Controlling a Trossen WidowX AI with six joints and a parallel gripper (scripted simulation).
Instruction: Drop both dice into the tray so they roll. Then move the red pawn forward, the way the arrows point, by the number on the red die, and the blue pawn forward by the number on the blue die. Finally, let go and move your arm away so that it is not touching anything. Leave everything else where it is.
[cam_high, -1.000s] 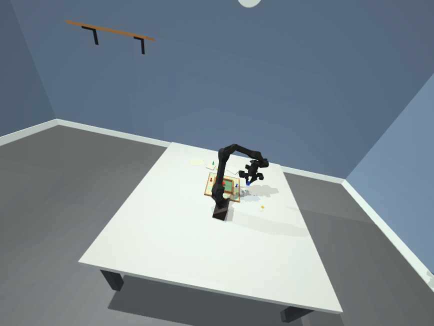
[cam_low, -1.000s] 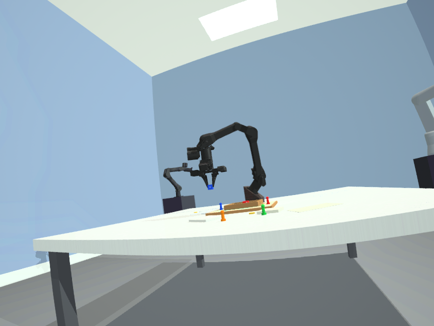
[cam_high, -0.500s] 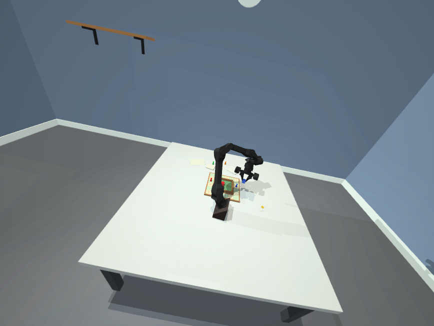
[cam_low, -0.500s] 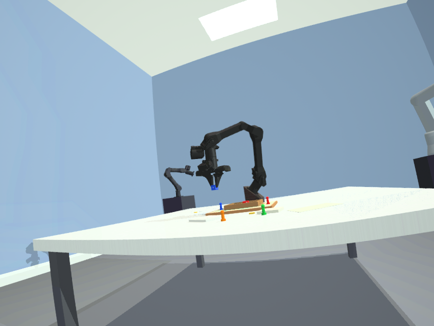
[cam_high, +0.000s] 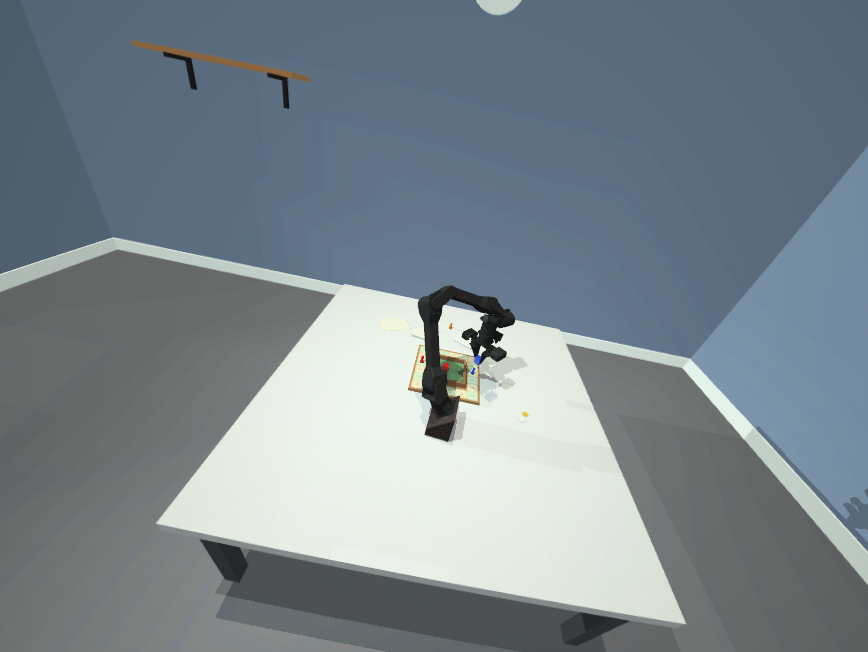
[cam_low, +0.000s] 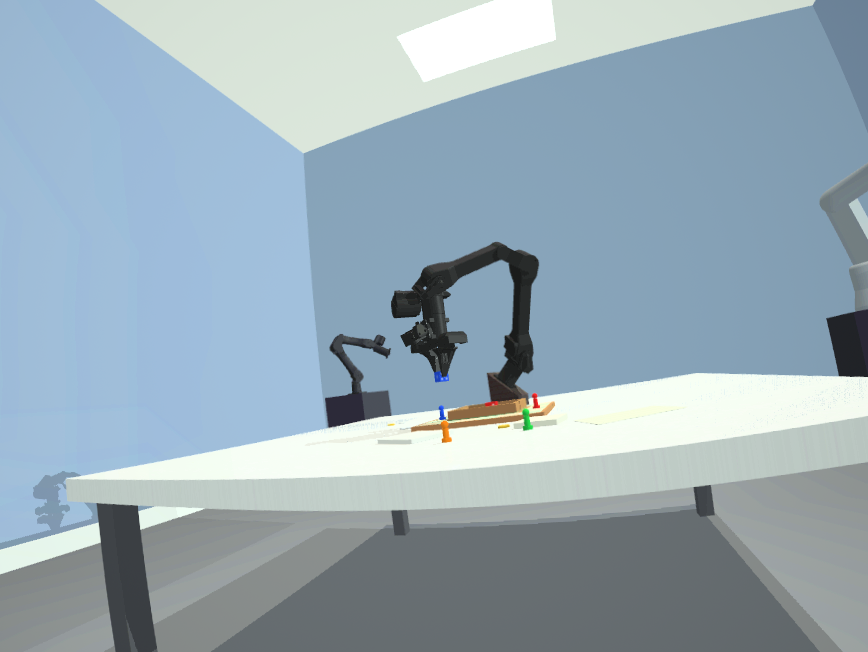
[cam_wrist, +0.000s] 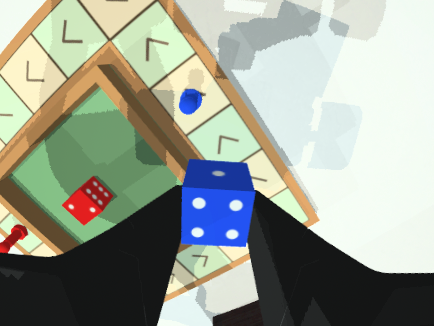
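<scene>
Right now the red pawn is 10 mm ahead of my gripper tip, 230 mm to the left of it and 90 mm below it. The rest, counted from my gripper tip: blue pawn: 30 mm ahead, 90 mm below; white card: 270 mm ahead, 60 mm to the left, 110 mm below; green tray: 110 mm to the left, 110 mm below.
</scene>
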